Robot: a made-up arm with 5 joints.
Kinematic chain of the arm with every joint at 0, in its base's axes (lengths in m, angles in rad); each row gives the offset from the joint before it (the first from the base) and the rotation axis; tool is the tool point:
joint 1: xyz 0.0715 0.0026 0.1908 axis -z
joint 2: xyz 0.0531 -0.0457 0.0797 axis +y
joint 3: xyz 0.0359 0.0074 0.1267 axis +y
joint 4: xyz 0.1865 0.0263 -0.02 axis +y
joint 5: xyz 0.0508 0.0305 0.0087 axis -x
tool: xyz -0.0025 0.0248 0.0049
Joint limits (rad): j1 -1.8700..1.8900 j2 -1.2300..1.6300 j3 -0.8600..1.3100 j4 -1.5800..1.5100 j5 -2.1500..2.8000
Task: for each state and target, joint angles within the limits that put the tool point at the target. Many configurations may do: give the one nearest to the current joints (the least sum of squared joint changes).
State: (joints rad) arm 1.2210 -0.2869 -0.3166 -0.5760 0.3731
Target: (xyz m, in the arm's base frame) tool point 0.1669 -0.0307 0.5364
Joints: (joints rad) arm 0.7838 -1.0168 0.1999 -0.9136 0.2299
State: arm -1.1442 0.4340 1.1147 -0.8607 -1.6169
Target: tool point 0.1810 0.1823 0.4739
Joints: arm -0.9648 -0.4536 0.2638 -0.8932 -1.6213
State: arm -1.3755 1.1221 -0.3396 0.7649 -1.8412
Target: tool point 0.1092 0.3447 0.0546
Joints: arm -1.4337 1.5431 -0.8005 0.6718 -1.7434
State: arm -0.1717 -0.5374 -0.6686 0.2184 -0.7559
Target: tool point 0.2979 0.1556 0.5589
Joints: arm -0.4735 0.0238 -0.7950 0.3405 -0.7685
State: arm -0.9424 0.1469 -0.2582 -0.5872 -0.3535
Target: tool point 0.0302 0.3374 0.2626
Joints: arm -1.5727 0.4810 0.1228 -0.5605 -0.3062
